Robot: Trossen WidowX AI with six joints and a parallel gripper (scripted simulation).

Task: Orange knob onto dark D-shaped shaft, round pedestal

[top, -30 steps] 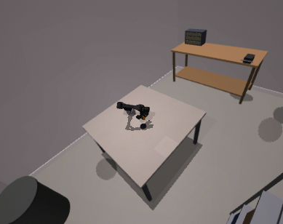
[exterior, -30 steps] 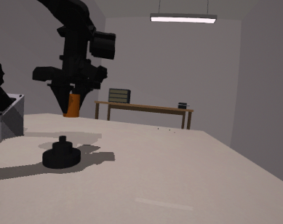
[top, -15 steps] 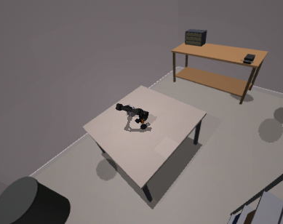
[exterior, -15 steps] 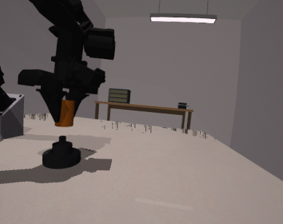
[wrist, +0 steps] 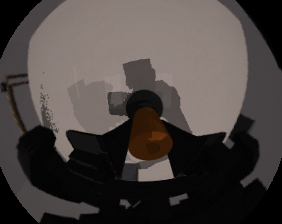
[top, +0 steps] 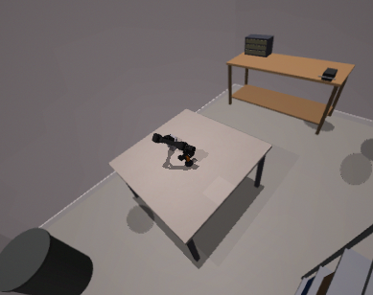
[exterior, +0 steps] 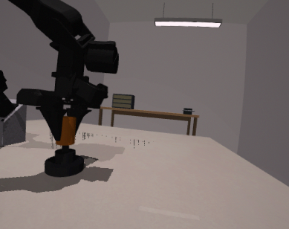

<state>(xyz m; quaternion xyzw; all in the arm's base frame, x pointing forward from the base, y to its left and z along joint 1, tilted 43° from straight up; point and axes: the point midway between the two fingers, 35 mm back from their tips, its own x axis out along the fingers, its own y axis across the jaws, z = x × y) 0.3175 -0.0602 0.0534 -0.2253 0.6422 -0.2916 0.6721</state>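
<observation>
Right now the orange knob is 20 mm above my gripper tip. The rest, counted from my gripper tip: dark shaft 40 mm below.
</observation>
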